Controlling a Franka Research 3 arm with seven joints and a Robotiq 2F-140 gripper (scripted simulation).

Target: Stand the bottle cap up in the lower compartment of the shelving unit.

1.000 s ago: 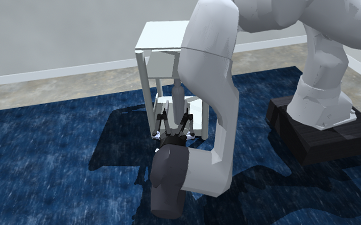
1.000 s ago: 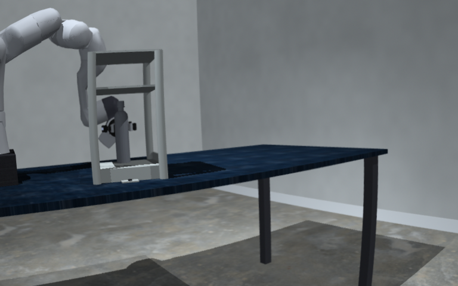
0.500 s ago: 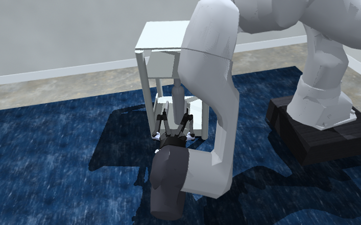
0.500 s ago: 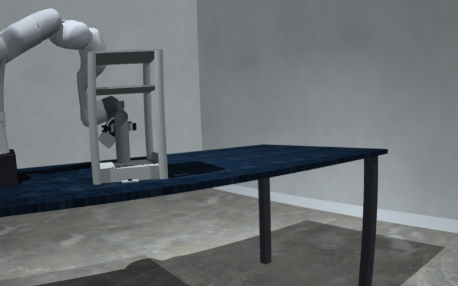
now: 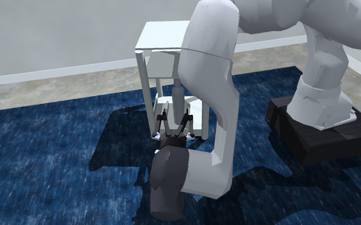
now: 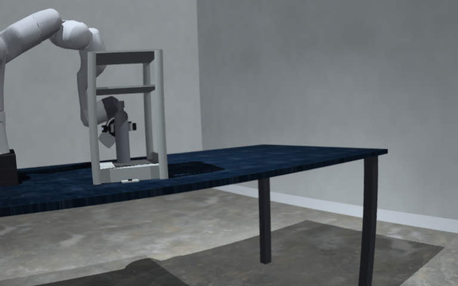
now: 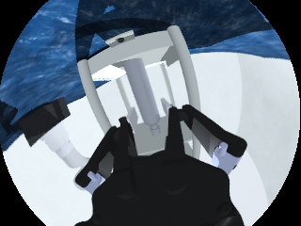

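Now: the white shelving unit 2 cm behind my hand, 12 cm to the right of it and 4 cm above it.
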